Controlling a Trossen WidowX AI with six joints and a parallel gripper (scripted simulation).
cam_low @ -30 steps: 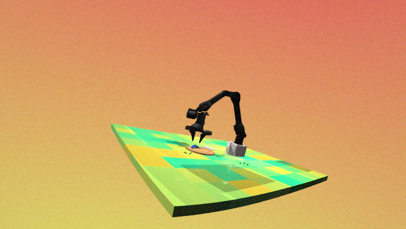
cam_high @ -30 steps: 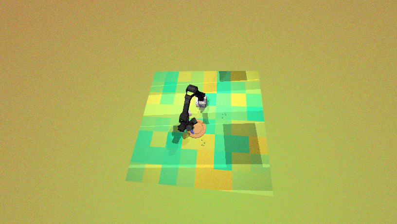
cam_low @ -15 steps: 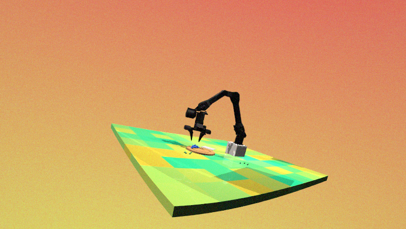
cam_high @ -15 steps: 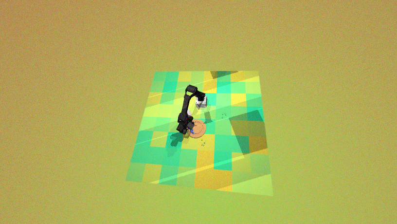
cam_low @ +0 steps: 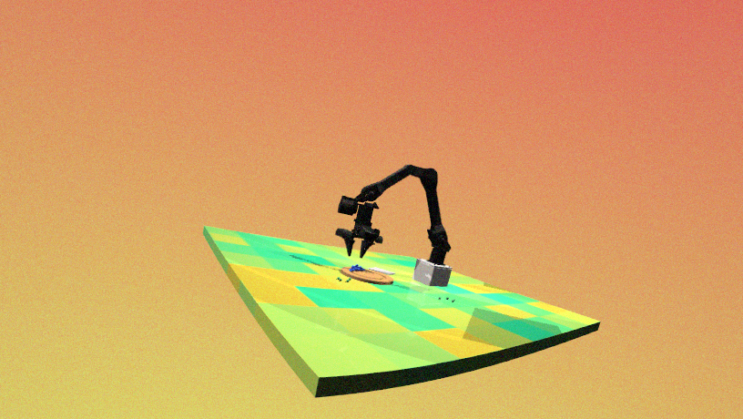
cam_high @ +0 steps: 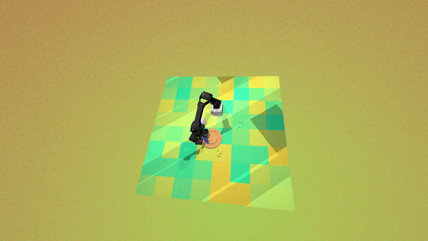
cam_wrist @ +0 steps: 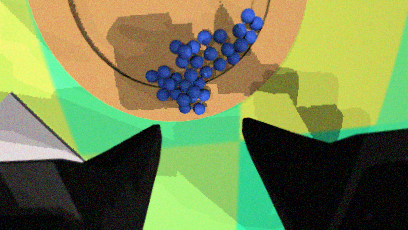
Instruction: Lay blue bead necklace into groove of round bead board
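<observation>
Now: gripper tip 9 cm to the right of the round bead board and 4 cm above it. Also, from my gripper tip: flat grey piece: 18 cm behind, 5 cm below, 2 cm to the right.
</observation>
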